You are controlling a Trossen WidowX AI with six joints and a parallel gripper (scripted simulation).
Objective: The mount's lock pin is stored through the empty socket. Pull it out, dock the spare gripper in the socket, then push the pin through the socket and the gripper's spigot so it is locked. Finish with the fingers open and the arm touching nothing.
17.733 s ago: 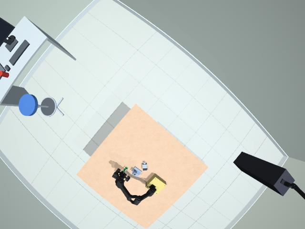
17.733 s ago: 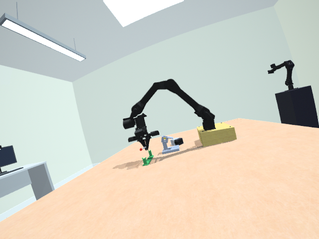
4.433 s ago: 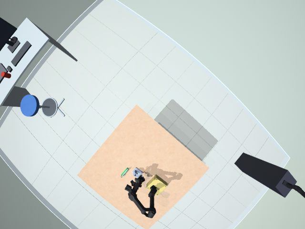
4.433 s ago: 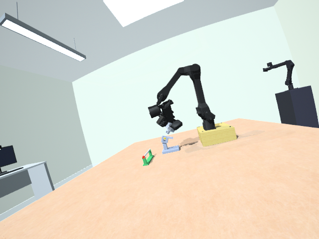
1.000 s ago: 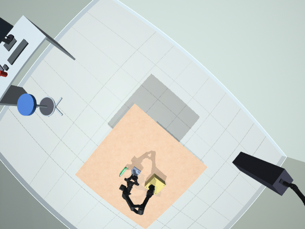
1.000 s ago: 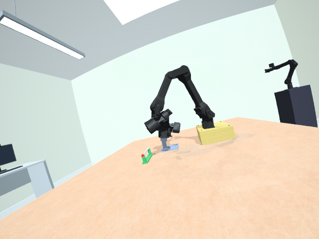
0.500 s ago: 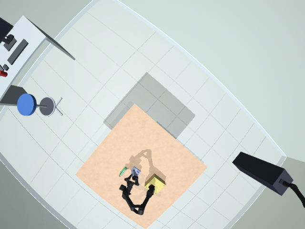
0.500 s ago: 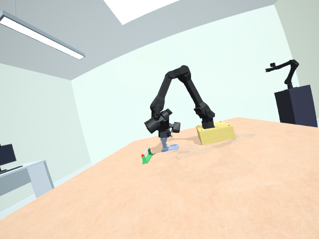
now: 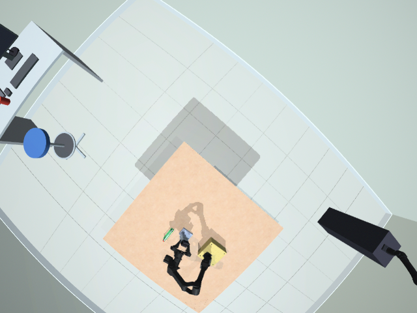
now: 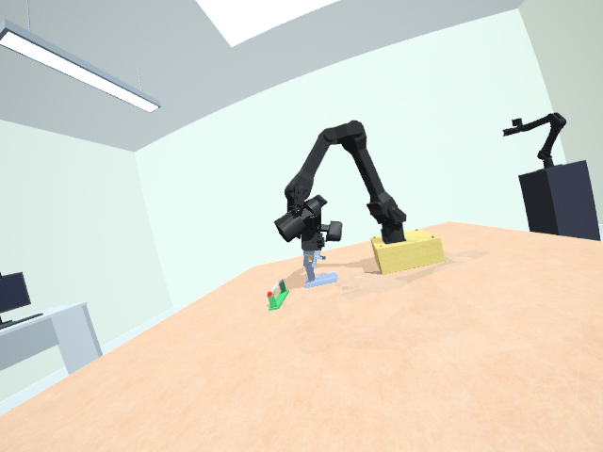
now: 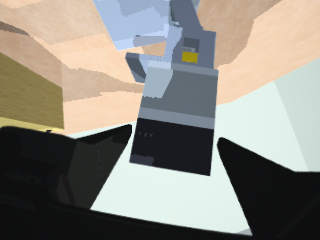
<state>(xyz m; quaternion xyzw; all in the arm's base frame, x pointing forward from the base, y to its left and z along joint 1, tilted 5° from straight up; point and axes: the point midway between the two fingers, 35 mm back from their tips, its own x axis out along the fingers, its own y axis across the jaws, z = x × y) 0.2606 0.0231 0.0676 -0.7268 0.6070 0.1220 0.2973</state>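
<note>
Right now my gripper tip is 10 mm short of the spare gripper, 10 mm to the right of it and 30 mm above it. Also, from my gripper tip: mount: 10 mm ahead, 20 mm to the left, 100 mm below; then green stand: 120 mm ahead, 130 mm to the left, 130 mm below.
</note>
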